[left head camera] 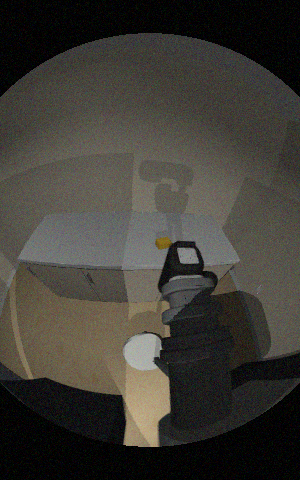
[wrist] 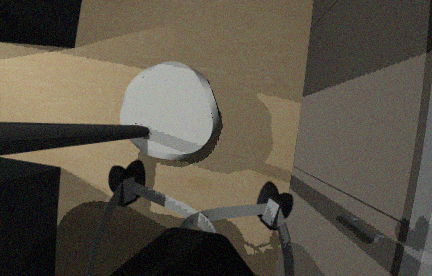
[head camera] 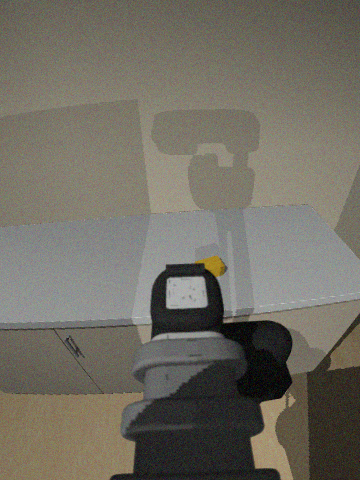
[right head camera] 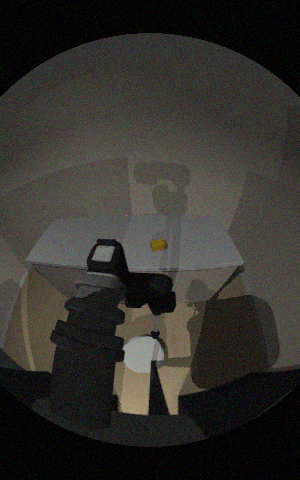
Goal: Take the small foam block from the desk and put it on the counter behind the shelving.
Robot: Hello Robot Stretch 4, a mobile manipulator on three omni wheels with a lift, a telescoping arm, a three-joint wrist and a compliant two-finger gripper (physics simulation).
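A small yellow block lies on the pale grey top of a counter with cabinet fronts, against a wall. In the head camera view, the arm's end covers part of the block. My gripper is open in the wrist view, its two fingertips wide apart with no block between them. It is over the floor in front of the cabinet front, apart from the block. The fingers are hidden in the head camera view. The desk and shelving cannot be made out.
A round white object stands on the floor in front of the counter. A dark rod reaches over it in the wrist view. The cabinet front with a handle is at the right there. The wall rises behind the counter.
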